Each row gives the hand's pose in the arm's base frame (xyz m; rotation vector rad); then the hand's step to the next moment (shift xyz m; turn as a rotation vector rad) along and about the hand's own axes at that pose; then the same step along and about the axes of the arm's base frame.
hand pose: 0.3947 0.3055 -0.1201 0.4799 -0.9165 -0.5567
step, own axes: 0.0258 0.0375 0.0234 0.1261 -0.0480 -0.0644
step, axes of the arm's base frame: 0.0020 0.0086 0.0504 0.1040 -0.1066 0.0131
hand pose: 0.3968 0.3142 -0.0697 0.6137 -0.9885 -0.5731
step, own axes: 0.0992 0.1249 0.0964 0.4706 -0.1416 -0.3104
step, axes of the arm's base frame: -0.0221 -0.0018 0.1850 0.4562 -0.3572 0.0461
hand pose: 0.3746 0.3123 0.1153 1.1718 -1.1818 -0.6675
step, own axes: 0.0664 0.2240 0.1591 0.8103 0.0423 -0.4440
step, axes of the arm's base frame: -0.1660 -0.0434 0.2247 0.6540 -0.5570 0.3428
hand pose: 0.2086 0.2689 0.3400 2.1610 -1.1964 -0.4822
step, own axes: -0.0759 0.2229 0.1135 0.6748 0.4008 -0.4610
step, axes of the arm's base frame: -0.2450 -0.0632 0.0657 0.3680 -0.5800 0.5973
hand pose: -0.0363 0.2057 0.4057 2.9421 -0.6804 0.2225
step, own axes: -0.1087 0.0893 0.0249 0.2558 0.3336 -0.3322
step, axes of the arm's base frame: -0.1333 -0.0369 -0.0358 0.0405 -0.3595 0.3952
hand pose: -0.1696 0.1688 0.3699 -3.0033 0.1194 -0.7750
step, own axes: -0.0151 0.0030 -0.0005 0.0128 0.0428 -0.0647
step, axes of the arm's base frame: -0.0136 -0.0017 -0.0070 -0.0230 -0.0448 0.0604
